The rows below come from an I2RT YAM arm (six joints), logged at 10 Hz.
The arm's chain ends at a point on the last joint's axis. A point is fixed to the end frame.
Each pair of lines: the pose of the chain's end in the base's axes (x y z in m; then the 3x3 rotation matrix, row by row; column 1 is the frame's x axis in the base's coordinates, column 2 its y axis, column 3 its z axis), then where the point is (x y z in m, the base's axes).
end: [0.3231, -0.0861, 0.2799], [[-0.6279, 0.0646, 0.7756], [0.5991, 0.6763, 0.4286], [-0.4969, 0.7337, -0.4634]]
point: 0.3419 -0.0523 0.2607
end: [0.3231, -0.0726, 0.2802], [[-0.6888, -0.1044, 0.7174], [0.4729, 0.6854, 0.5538], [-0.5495, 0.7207, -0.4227]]
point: 0.3369 -0.0362 0.2615
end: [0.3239, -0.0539, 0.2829], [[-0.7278, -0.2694, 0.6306], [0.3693, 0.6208, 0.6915], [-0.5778, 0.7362, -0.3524]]
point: 0.3321 -0.0148 0.2665
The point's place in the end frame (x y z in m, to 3 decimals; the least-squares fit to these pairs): 0.018 0.010 0.038
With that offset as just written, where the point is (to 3 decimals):
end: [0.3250, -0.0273, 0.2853], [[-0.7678, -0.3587, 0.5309], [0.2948, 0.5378, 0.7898], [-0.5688, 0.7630, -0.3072]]
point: 0.328 0.013 0.271
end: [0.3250, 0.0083, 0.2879], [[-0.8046, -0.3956, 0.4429], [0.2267, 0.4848, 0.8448], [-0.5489, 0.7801, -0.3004]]
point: 0.323 0.049 0.274
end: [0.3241, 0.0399, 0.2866], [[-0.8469, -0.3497, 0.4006], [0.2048, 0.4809, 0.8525], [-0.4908, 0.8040, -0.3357]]
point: 0.321 0.081 0.273
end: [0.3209, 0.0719, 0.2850], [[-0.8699, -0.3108, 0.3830], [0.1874, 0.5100, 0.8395], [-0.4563, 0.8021, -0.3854]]
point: 0.317 0.112 0.270
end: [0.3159, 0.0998, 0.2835], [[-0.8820, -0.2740, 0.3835], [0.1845, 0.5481, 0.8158], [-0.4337, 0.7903, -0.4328]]
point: 0.312 0.140 0.267
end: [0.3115, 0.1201, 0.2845], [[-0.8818, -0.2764, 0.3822], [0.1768, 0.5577, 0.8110], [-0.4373, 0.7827, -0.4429]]
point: 0.307 0.160 0.268
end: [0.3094, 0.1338, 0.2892], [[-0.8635, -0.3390, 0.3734], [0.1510, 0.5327, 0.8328], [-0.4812, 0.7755, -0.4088]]
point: 0.305 0.173 0.273
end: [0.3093, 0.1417, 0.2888], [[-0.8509, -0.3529, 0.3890], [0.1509, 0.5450, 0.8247], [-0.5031, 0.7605, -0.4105]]
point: 0.305 0.181 0.272
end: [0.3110, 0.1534, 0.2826], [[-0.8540, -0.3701, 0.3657], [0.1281, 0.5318, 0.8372], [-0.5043, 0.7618, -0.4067]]
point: 0.306 0.193 0.266
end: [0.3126, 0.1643, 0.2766], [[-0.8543, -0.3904, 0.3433], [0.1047, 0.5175, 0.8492], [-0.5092, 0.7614, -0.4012]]
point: 0.306 0.204 0.260
